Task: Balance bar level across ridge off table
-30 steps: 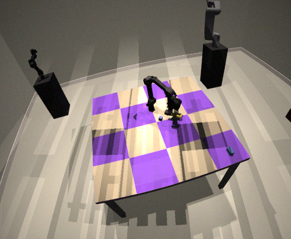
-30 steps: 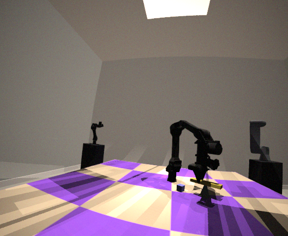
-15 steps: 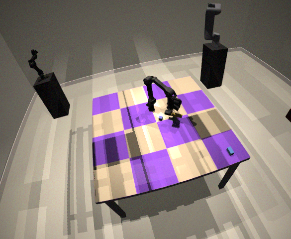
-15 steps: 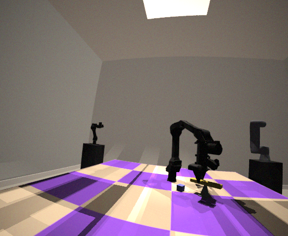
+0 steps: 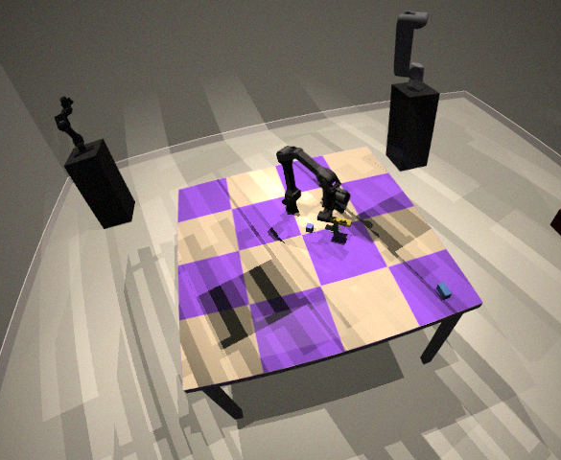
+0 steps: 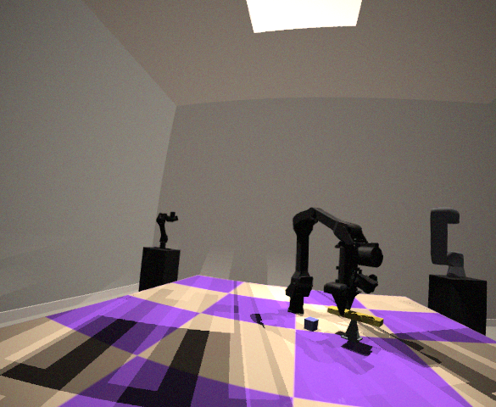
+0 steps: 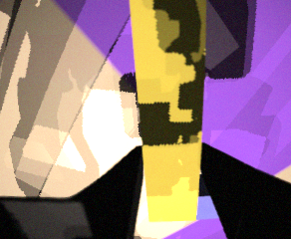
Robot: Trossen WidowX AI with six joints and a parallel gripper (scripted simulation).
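Right now my gripper tip is 2 cm short of the yellow bar and 2 cm to the right of it. The rest, counted from my gripper tip: light blue block (54 cm ahead, 35 cm to the left, 5 cm below); dark blue cube (2 cm behind, 10 cm to the right, 5 cm below).
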